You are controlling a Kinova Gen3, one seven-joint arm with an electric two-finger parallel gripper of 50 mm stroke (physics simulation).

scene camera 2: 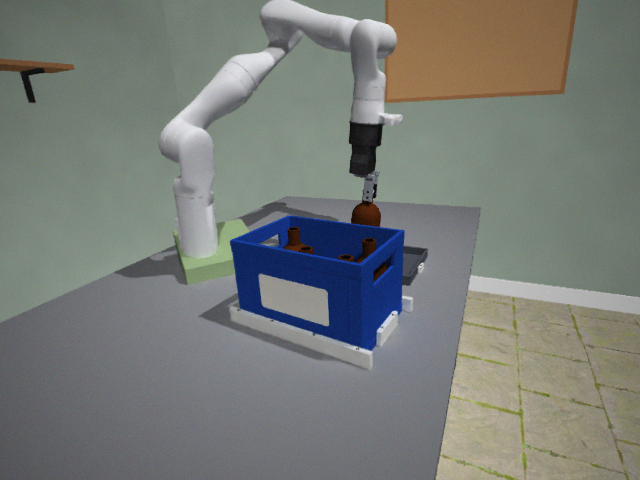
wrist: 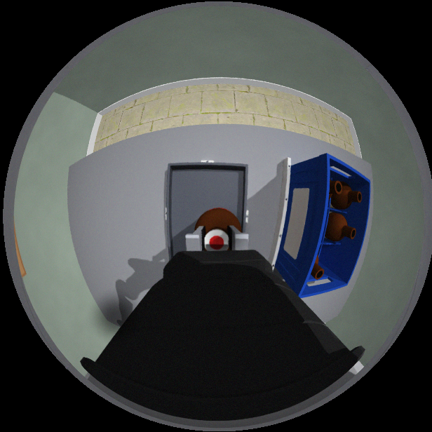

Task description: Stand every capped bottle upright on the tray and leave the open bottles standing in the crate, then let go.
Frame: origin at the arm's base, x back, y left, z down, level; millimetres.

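Seen in the pictures: gripper, fingertip midpoint: (scene camera 2: 369, 198); arm's base, link origin: (scene camera 2: 201, 248).
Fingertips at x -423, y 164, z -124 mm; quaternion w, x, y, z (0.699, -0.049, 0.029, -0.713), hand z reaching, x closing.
Note:
Offsets run from my fingertips to a thing's top centre. "*": to the spot under its first point. Level surfaces: height alone.
My gripper (scene camera 2: 369, 197) (wrist: 216, 234) is shut on the neck of a brown capped bottle {dz -24, dx +9, dy -2 mm} (scene camera 2: 366, 213) (wrist: 218, 219), just under its white and red cap. The bottle is upright and overlaps the dark grey tray {* dz +180, dx -97, dy +109 mm} (scene camera 2: 415, 255) (wrist: 207, 187) in the wrist view. Its lower part is hidden behind the crate in the scene view, so I cannot tell whether it touches the tray. Several open brown bottles stand in the blue crate {dz +11, dx +15, dy -263 mm} (scene camera 2: 248, 273) (wrist: 308, 175); among them are one at the left (scene camera 2: 293, 236) and one at the right (scene camera 2: 368, 249) in the scene view, and one mid-crate (wrist: 336, 227) in the wrist view.
White strips {* dz +160, dx +7, dy -368 mm} (scene camera 2: 299, 333) (wrist: 286, 200) edge the crate's base. The crate stands beside the tray, with its walls rising above the tray's low rim. The arm's green base plate (scene camera 2: 206, 271) is at the left of the grey table {dz +186 mm} (scene camera 2: 206, 387). The table's edge lies beyond the tray.

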